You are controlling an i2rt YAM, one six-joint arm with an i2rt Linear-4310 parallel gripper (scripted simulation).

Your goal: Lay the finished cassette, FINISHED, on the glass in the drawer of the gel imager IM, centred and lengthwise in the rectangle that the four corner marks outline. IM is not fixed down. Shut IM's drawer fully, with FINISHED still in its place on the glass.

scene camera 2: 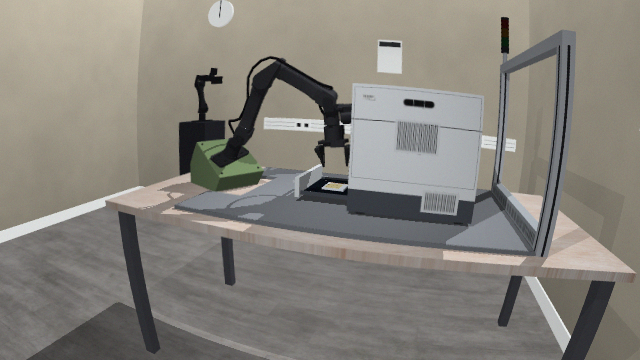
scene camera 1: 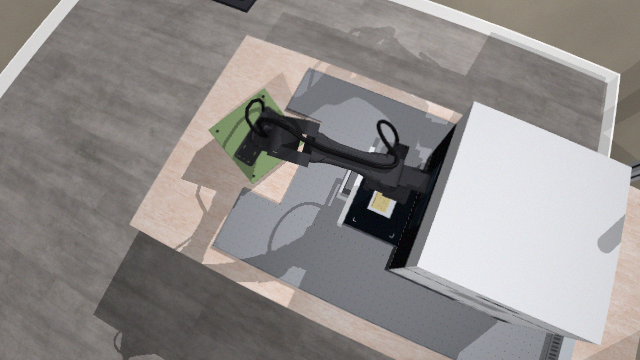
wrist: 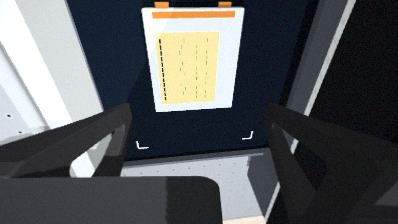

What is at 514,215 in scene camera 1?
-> A gel imager IM.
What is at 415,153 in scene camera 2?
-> A gel imager IM.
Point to a finished cassette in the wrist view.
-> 193,58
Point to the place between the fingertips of my gripper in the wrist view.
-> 198,111
